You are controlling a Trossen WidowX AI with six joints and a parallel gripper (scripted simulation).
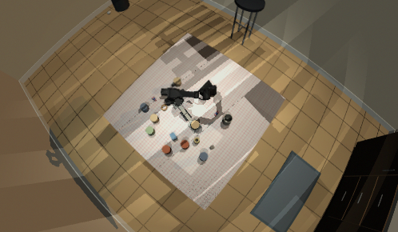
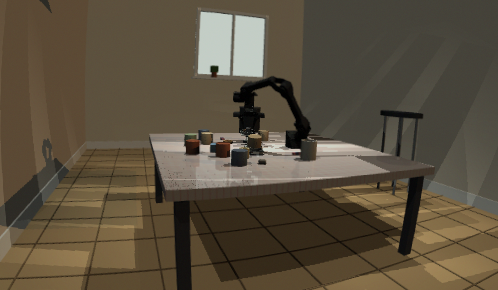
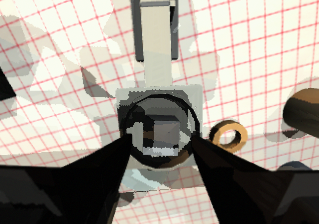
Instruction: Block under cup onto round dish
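My gripper tip is now 60 mm past the round bluish dish, 110 mm to the left of it and 90 mm above it. The rest, counted from my gripper tip: tan ring: 110 mm ahead, 70 mm to the right, 90 mm below; then balance beam: 20 mm ahead, 120 mm to the left, 60 mm below.
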